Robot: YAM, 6 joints.
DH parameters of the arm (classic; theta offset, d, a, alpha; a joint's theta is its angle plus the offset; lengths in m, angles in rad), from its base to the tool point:
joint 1: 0 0.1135 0.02 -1.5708
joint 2: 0 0 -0.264 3.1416
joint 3: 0.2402 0 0.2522 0
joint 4: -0.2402 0 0.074 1.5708
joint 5: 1.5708 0 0 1.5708
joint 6: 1.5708 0.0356 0 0
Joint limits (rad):
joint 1: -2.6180..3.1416
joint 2: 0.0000..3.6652
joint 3: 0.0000..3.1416
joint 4: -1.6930..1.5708
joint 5: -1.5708..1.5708
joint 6: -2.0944..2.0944
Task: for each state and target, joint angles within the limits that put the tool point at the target. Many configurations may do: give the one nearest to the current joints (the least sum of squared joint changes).
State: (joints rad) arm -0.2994 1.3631 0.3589 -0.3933 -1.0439 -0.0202
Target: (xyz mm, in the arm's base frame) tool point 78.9 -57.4 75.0
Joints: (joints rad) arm -0.9261 1.3026 0.1557 -0.5522 -0.9316 -0.0202
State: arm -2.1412 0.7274 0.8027 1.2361 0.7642 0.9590
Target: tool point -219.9 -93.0 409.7
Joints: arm -2.6180 1.1886 0.8776 1.1359 0.9720 0.9590
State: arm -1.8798 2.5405 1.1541 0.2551 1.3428 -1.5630
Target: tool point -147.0 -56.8 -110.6
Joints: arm -2.5499 2.7996 0.6615 0.1358 1.3653 -1.5630
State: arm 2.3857 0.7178 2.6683 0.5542 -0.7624 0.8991
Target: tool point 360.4 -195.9 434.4
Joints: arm 2.7162 0.0728 1.8490 0.4512 -0.9885 0.8991
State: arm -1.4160 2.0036 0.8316 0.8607 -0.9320 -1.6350
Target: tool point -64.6 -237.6 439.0
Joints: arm -1.9523 1.2133 1.0062 1.0293 -0.9282 -1.6350
